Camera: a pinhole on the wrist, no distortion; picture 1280 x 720 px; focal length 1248.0 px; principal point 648.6 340.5 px. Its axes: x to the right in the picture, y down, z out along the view. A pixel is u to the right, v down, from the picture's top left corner.
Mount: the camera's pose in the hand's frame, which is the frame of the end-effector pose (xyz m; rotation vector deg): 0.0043 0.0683 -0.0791 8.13 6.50 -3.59
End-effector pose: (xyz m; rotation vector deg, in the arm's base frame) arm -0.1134 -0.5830 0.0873 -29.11 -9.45 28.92
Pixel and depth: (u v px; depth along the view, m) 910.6 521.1 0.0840
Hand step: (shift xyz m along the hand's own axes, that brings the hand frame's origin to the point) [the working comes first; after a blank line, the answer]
In the camera's frame: 0.0176 0.0122 0.0840

0.0317 0.0672 0.0031
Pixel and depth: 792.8 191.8 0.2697
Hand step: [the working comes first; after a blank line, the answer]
In the camera's frame: 0.0312 -0.0321 0.2697

0.0622 -0.0041 0.1781
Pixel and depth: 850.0 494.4 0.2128
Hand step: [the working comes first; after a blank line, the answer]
In the camera's frame: 0.0343 0.0262 0.2128

0.0632 0.0616 0.1298
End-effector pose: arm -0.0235 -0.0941 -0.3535 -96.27 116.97 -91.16
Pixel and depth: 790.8 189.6 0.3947
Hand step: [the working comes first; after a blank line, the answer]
In the camera's frame: 0.0450 -0.0477 0.3947

0.0883 -0.0384 0.2973
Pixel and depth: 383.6 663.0 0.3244
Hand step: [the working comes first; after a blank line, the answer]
In the camera's frame: -0.0689 0.0838 0.3244

-0.0230 0.1080 0.2596
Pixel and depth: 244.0 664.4 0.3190
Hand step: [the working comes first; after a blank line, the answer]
In the camera's frame: -0.1034 0.0828 0.3190

-0.0579 0.1096 0.2582
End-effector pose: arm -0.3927 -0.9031 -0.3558 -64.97 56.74 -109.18
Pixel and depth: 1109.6 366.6 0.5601
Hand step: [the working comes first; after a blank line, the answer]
In the camera's frame: 0.2069 0.0117 0.5601

0.2710 -0.0123 0.4492
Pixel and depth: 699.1 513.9 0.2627
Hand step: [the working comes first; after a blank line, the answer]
In the camera's frame: 0.0106 0.0365 0.2627

0.0459 0.0658 0.1831
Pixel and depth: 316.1 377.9 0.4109
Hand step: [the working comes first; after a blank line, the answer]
In the camera's frame: -0.1095 0.0123 0.4109

-0.0589 0.0270 0.3396
